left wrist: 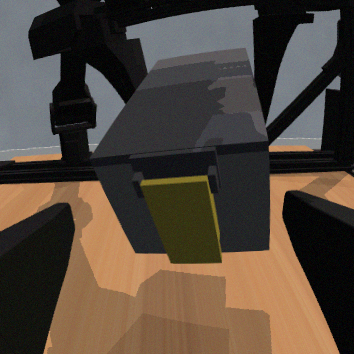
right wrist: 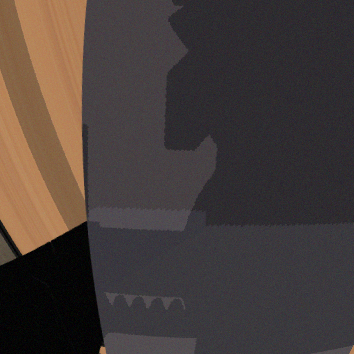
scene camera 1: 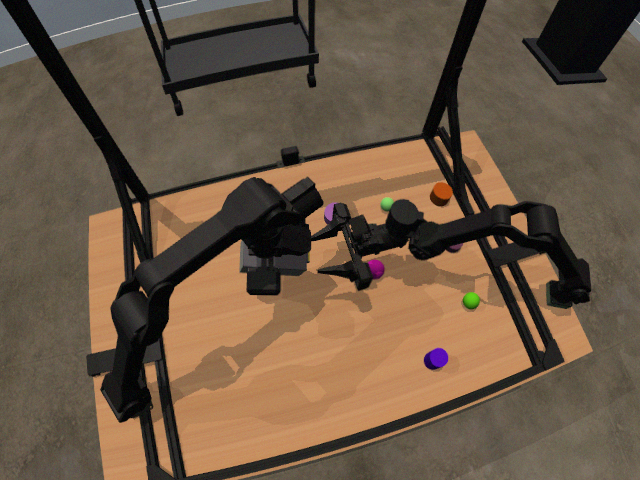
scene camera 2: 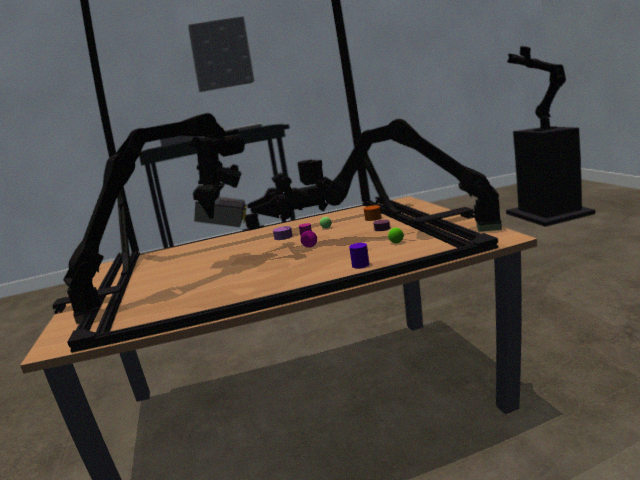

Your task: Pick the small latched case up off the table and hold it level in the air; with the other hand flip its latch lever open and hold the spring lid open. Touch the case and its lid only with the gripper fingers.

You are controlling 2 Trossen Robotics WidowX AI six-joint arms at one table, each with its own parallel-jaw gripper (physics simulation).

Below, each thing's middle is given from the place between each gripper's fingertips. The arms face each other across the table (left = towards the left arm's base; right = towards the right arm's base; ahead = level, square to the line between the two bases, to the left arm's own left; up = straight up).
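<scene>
My left gripper is 10 mm to the left of the yellow latch lever [left wrist: 182, 208] and 10 mm above it. Going by their middles, of the things named here the yellow latch lever is the nearest to my left gripper. The grey latched case [scene camera 2: 227, 211], for its part, is 80 mm to the right of my left hand and 10 mm behind it, and 10 mm above it.
My right hand, meanwhile, is 2 cm to the right of the grey latched case and 1 cm below it. Counted from that right hand, the yellow latch lever is 9 cm to the left and 2 cm ahead, and it is 2 cm below.
</scene>
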